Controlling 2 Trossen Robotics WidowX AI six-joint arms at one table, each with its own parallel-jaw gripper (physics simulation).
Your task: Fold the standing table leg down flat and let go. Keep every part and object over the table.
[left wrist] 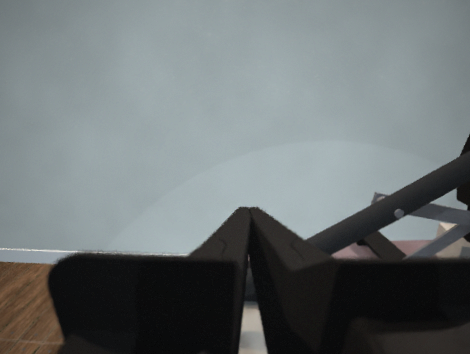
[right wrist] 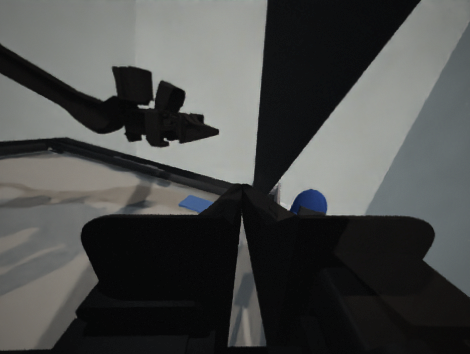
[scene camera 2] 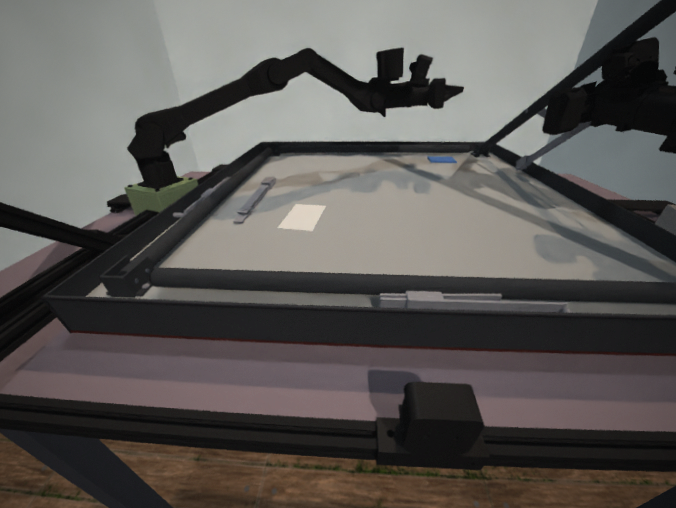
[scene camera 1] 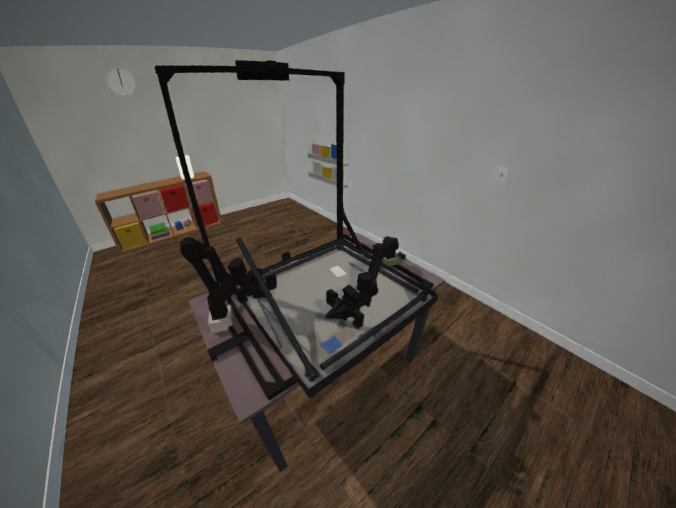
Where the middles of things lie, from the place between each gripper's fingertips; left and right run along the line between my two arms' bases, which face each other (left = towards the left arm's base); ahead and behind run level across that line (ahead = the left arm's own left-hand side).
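Labels:
From my left hand, the dark table leg (right wrist: pixel 310 62) is 180 mm behind and 150 mm to the right. The white card (scene camera 2: pixel 302 217) is 300 mm to the left of my left hand, 440 mm behind it and 190 mm below it.
From my right hand, the dark table leg is 10 mm to the right, 40 mm ahead and 10 mm above. The white card is 220 mm behind my right hand, 440 mm to the left of it and 180 mm below it.

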